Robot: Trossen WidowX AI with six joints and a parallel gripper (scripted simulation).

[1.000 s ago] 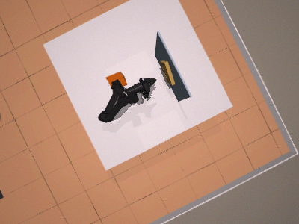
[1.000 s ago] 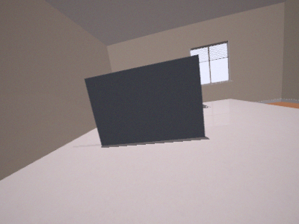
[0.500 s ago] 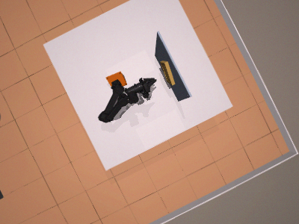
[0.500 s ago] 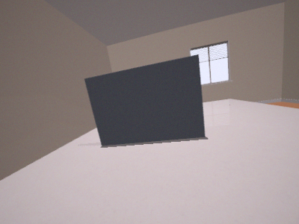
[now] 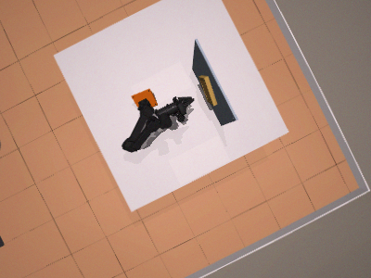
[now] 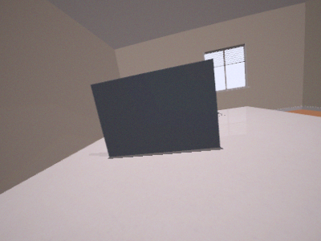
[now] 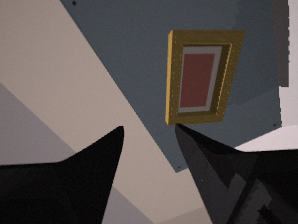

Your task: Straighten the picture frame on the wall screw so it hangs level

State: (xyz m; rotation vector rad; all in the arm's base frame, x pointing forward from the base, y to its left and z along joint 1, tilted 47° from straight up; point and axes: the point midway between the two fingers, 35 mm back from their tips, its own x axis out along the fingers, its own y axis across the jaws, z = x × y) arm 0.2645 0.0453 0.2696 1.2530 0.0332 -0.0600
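The picture frame is 130 mm ahead of my gripper tip, 30 mm to the left of it and 110 mm below it. From my gripper tip the other things lie so: wall panel: 140 mm ahead, 30 mm to the left, 120 mm below.
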